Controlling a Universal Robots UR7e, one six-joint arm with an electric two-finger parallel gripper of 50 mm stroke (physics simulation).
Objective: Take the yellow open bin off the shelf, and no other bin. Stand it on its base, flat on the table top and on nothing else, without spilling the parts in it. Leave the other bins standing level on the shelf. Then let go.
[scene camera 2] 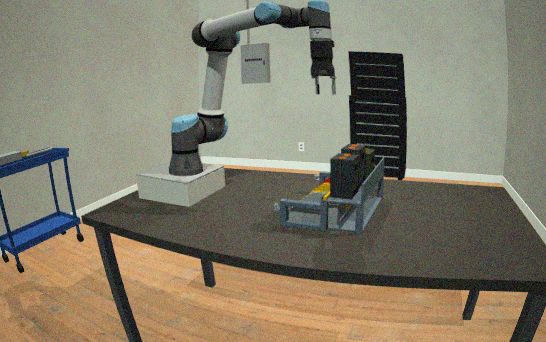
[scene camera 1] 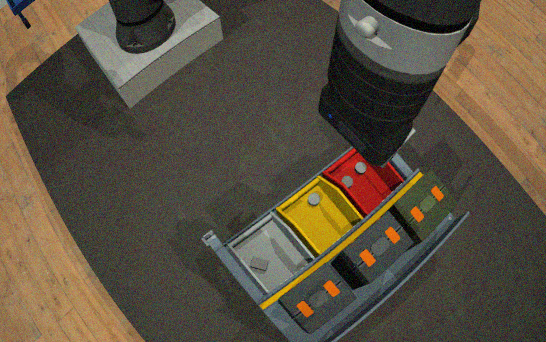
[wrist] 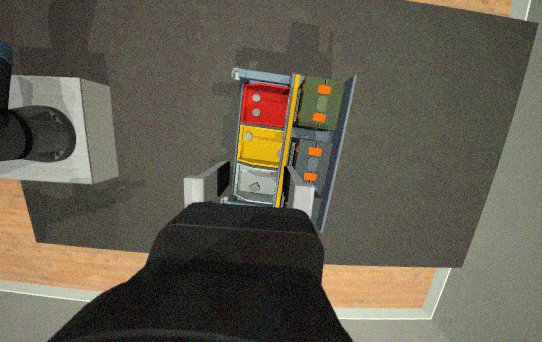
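Seen in the pictures: gripper, fingertip midpoint: [scene camera 2: 325, 94] [scene camera 1: 366, 139] [wrist: 256, 174]; arm's base, link origin: [scene camera 2: 185, 171] [scene camera 1: 145, 29] [wrist: 49, 134].
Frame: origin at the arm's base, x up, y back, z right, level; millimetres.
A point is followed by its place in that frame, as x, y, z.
The yellow open bin [scene camera 1: 310, 222] {-91, -573, -18} [scene camera 2: 321, 188] {-40, -560, -77} [wrist: 262, 145] {-91, -588, -29} stands on the grey-blue shelf [scene camera 1: 232, 260] {-15, -552, 144} [scene camera 2: 324, 217] {-53, -652, 162} [wrist: 265, 76] {-15, -578, -209}, between the red bin [scene camera 1: 372, 192] {-91, -609, -154} [wrist: 272, 106] {-91, -605, -149} and the grey bin [scene camera 1: 250, 251] {-91, -546, 105} [wrist: 261, 192] {-91, -602, 127}. A round grey part [scene camera 1: 313, 199] {-81, -543, -49} [wrist: 249, 136] {-81, -545, -52} lies in the yellow bin; the wrist view shows a second part at its rail side. My gripper [scene camera 2: 325, 92] {306, -599, -31} [wrist: 256, 174] {306, -599, -31} is open and empty, pointing down high above the shelf. In the first scene view the arm covers a corner of the red bin, and the fingers are mostly hidden.
A yellow-faced rail [scene camera 1: 345, 240] {12, -649, -20} [wrist: 287, 145] {12, -655, -44} runs along the bins. Behind it stand two dark cases [scene camera 1: 381, 257] {132, -709, -12} [scene camera 1: 320, 314] {122, -715, 103} and a green case [scene camera 1: 436, 220] {97, -734, -134} [wrist: 332, 105] {97, -726, -140}, taller than the bins. The robot's pedestal [scene camera 1: 170, 75] {-96, -103, 6} [scene camera 2: 162, 190] {-48, 24, 139} [wrist: 97, 130] {-42, -101, -21} stands on the table [scene camera 2: 210, 227] {-100, -301, 265}.
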